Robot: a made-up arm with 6 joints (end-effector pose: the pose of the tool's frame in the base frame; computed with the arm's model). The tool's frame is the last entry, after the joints.
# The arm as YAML. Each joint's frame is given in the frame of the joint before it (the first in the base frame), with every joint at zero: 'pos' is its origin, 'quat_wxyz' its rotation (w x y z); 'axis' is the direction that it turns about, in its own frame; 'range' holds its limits. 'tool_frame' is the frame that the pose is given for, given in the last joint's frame.
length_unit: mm
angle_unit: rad
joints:
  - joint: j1
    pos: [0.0, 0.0, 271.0]
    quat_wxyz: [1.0, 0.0, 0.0, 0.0]
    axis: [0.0, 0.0, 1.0]
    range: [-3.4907, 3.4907]
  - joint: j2
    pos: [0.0, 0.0, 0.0]
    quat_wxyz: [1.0, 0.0, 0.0, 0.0]
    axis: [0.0, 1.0, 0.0]
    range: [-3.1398, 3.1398]
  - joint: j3
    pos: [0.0, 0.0, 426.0]
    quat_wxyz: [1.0, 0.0, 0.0, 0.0]
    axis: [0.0, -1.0, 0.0]
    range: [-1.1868, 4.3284]
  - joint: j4
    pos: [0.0, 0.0, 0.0]
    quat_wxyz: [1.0, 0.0, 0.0, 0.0]
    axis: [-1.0, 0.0, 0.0]
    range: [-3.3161, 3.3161]
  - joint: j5
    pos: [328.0, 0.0, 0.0]
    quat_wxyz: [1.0, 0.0, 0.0, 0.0]
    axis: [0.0, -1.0, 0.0]
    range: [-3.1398, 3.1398]
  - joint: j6
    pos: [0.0, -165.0, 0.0]
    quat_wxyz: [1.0, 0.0, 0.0, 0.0]
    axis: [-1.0, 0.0, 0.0]
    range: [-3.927, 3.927]
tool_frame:
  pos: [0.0, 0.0, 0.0]
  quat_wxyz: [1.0, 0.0, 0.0, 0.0]
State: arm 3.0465 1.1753 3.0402 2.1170 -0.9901 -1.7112
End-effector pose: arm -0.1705 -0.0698 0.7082 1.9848 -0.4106 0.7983
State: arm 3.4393 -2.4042 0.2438 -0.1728 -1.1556 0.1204
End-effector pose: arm 0.4894 0.3202 0.1361 -1.1867 -1.3970 -1.7015
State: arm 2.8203 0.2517 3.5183 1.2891 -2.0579 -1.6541
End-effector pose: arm 0.2039 -0.0195 0.4854 -3.0781 -0.3069 1.7219
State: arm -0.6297 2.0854 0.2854 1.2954 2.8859 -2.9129
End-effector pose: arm 0.3380 -0.3018 -0.2942 -2.7500 -1.1852 0.0740
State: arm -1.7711 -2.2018 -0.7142 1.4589 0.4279 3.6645
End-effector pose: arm 0.0775 0.4742 0.3602 -0.3218 -1.1446 -0.2716
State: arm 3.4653 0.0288 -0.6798 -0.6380 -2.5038 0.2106
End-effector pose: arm -0.2293 0.0629 0.4088 2.4551 -0.1604 -0.0437
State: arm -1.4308 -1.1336 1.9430 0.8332 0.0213 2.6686
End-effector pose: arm -0.2105 0.6986 0.3508 -0.3593 -0.0507 1.6950
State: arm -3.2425 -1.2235 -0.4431 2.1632 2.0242 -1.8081
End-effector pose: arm 0.2532 -0.1182 0.7440 -0.4239 0.7273 -1.7278
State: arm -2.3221 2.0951 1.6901 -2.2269 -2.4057 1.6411
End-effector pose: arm -0.3488 -0.5209 -0.1917 -0.2749 -0.7321 0.0227
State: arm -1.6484 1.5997 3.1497 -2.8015 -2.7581 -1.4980
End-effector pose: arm 0.1173 -0.4983 0.5855 1.5157 1.1676 1.1694
